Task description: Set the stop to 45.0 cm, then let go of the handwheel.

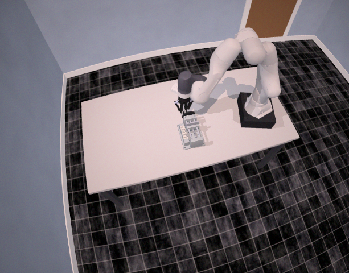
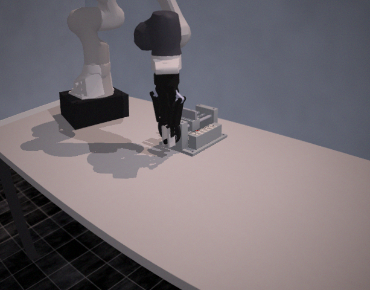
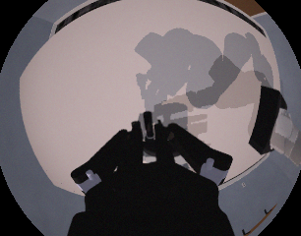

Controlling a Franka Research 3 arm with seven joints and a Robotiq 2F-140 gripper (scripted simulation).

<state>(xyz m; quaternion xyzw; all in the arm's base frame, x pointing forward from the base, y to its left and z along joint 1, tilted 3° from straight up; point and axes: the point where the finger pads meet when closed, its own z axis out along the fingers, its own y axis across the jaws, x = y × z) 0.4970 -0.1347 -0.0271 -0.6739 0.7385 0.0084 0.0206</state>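
My hand is 1 cm past the black handwheel, 2 cm to the right of it and 1 cm above it. Round my hand: grey stop fixture 1 cm behind, 12 cm to the left, 2 cm above.
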